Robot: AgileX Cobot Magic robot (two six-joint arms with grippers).
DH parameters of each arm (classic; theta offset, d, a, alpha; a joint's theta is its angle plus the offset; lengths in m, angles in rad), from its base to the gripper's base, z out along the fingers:
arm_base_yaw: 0 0.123 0 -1.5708
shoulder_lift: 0.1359 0 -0.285 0
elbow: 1.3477 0 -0.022 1.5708
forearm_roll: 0 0.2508 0 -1.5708
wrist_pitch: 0 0 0.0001 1.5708
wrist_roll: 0 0.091 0 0
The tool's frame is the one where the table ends.
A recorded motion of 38 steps. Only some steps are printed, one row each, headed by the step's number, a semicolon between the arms.
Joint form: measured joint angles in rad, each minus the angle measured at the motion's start. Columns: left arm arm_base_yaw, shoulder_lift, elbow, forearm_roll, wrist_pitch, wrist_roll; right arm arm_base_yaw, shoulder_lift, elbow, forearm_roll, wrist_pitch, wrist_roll.
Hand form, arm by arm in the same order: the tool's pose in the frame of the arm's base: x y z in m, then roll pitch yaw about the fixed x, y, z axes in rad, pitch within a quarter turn. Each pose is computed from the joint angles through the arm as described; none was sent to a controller.
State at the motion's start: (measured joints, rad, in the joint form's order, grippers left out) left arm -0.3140 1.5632 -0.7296 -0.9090 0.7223 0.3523; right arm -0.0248 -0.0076 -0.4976 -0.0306 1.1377 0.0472
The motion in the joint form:
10: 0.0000 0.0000 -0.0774 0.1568 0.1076 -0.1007; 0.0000 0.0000 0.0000 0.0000 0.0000 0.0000
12: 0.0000 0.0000 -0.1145 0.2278 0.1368 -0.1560; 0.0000 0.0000 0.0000 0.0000 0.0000 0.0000
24: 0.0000 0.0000 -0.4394 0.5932 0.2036 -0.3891; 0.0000 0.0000 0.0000 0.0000 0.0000 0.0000
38: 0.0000 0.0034 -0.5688 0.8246 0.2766 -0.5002; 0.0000 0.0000 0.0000 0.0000 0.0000 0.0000
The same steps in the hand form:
10: 0.2374 -0.1254 0.1908 -2.5736 0.0647 3.0962; -0.0092 -0.0023 0.2705 3.1127 1.0257 3.0505
12: 0.2416 -0.1241 0.1970 -2.6102 0.0620 3.0827; -0.0092 -0.0023 0.2705 3.1127 1.0257 3.0505
24: 0.2910 -0.1183 0.2684 -2.8148 0.2964 3.0614; -0.0092 -0.0023 0.2705 3.1127 1.0257 3.0505
38: 0.3049 -0.1058 0.2981 -2.9931 0.3712 3.0351; -0.0092 -0.0023 0.2705 3.1127 1.0257 3.0505

